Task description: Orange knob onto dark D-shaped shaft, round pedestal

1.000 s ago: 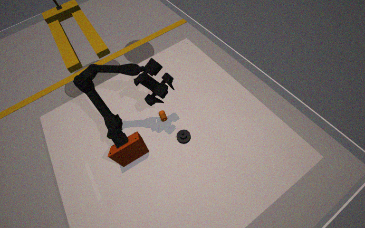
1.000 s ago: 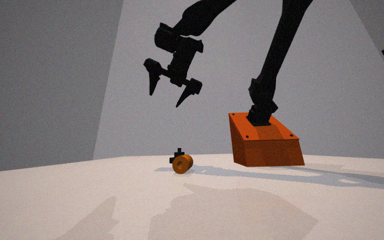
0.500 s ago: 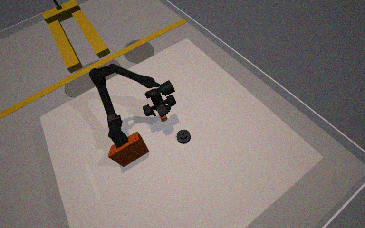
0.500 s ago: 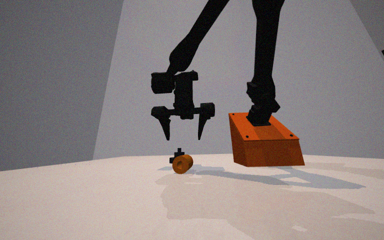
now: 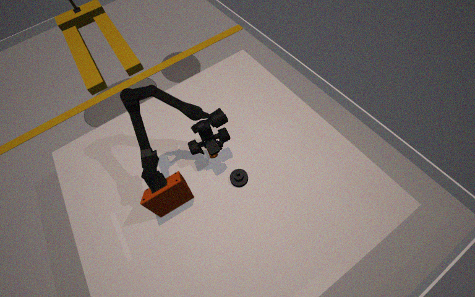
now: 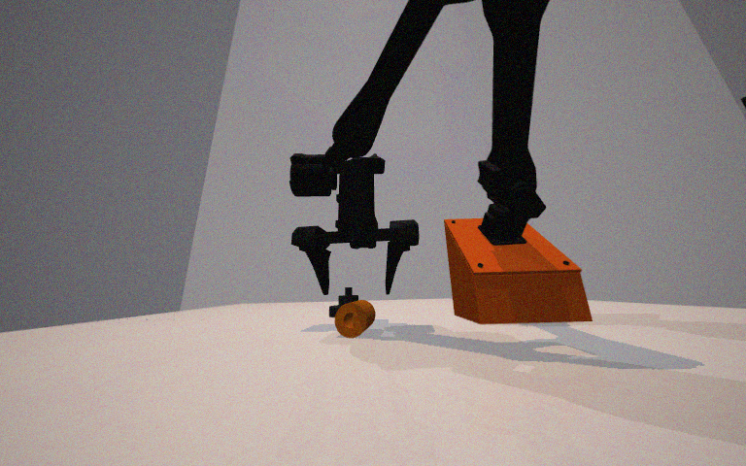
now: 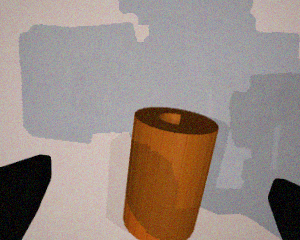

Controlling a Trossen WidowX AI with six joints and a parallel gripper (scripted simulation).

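The orange knob is 3 cm below my gripper tip and 1 cm to the left of it. Round my gripper tip: shaft 18 cm to the right, 3 cm ahead, 2 cm below.
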